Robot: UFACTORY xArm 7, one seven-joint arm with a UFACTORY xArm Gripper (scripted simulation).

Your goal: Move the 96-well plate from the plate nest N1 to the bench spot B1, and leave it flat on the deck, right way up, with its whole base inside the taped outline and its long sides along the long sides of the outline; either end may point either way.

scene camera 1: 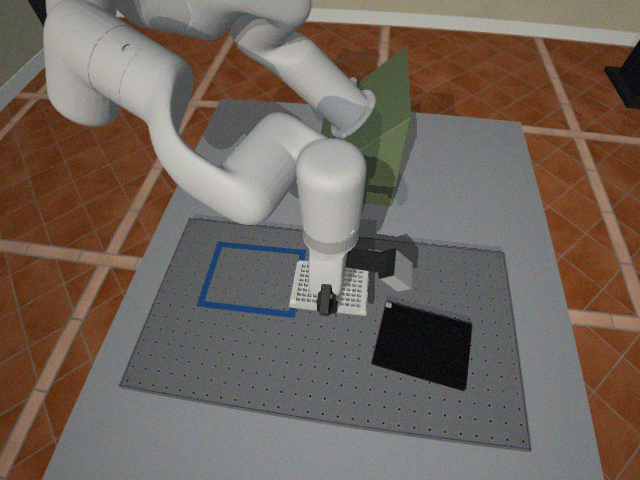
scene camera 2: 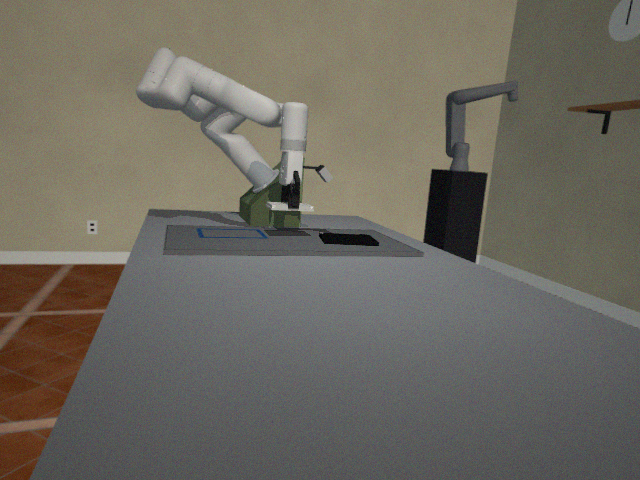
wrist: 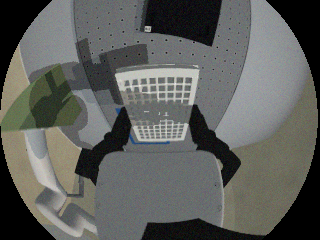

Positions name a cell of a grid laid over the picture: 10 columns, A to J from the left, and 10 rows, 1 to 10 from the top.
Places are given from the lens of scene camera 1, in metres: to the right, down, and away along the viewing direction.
white 96-well plate (scene camera 1: F6): 0.06, 0.08, 0.61
black plate nest (scene camera 1: G8): 0.19, 0.19, 0.63
